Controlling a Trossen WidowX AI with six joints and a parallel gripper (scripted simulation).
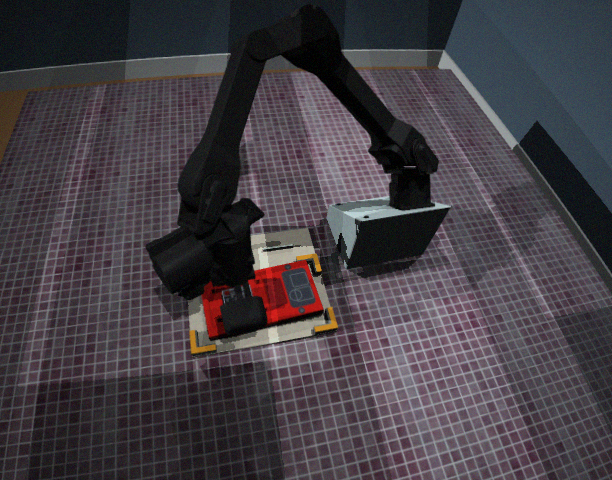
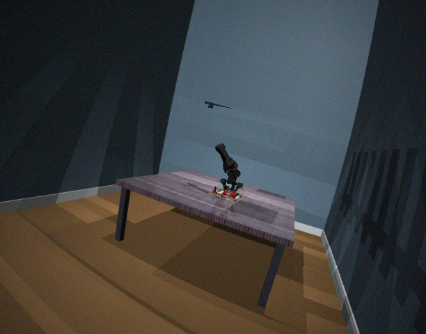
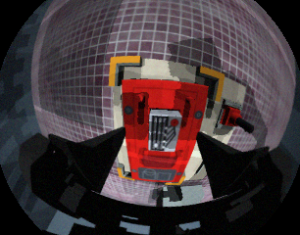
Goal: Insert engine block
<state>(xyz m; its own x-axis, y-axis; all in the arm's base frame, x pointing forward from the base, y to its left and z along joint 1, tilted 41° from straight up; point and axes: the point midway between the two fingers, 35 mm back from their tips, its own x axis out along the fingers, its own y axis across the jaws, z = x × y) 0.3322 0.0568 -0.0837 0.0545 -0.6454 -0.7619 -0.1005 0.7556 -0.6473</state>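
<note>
Now: the grey engine block 20 mm below my gripper tip.
</note>
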